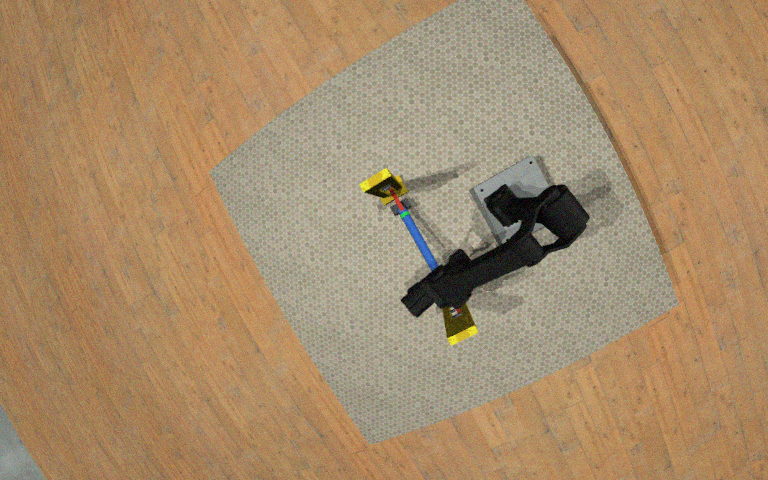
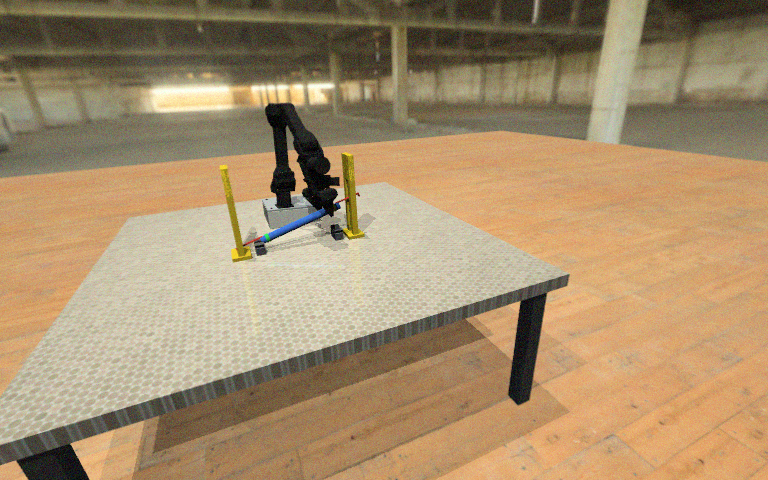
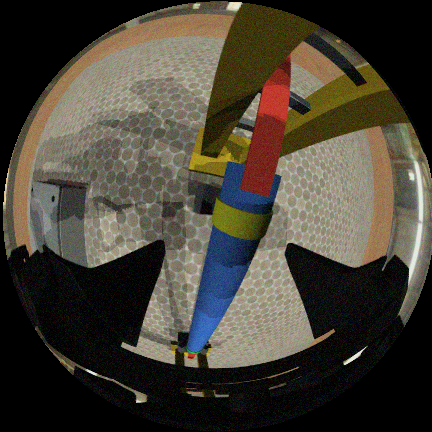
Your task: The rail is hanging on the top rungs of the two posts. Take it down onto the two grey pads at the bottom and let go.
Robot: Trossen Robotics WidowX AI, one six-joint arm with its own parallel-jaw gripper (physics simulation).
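Frame: origin at the arm's base, x ahead, y left, z up, level; metres.
Where they show: gripper, fingertip midpoint: (image 2: 326,214) (image 3: 227,249); arm's base, link origin: (image 1: 498,202) (image 2: 284,205) (image 3: 52,266).
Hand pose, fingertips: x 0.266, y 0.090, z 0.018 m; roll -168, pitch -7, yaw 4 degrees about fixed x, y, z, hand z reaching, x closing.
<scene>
Things, the pixels of their top centre, and the offset from my fingertips. Level surfaces: height alone.
- left post, top centre: (image 1: 374,180) (image 2: 223,167) dx -0.023, dy -0.307, dz +0.208 m
- right post, top centre: (image 1: 462,335) (image 2: 347,154) dx +0.009, dy +0.092, dz +0.208 m
- grey pad, top centre: (image 3: 224,202) (image 2: 336,226) dx +0.004, dy +0.030, dz -0.048 m
- tiled table, surface height: dz -0.092 m
The blue rail (image 1: 419,240) (image 2: 294,226) (image 3: 225,285) with red end hooks is tilted. Its green-banded end is low beside the left post (image 2: 231,209), close above a dark grey pad (image 2: 259,247) (image 1: 400,208). Its yellow-banded end is higher, its red hook (image 3: 270,130) reaching between the uprights of the right post (image 2: 349,195) (image 3: 250,60). I cannot tell which rungs the hooks touch. The other grey pad (image 2: 336,232) (image 3: 204,199) stands below the high end. My gripper (image 3: 227,249) is open, its fingers on either side of the rail near the yellow band, holding nothing.
The arm's grey base (image 1: 509,176) (image 2: 283,216) stands behind the rail. The posts have yellow feet (image 2: 241,255) on the tiled table (image 1: 317,226) (image 2: 339,294). The high-end post stands close to my gripper. The arm covers part of the rail and that post from above.
</scene>
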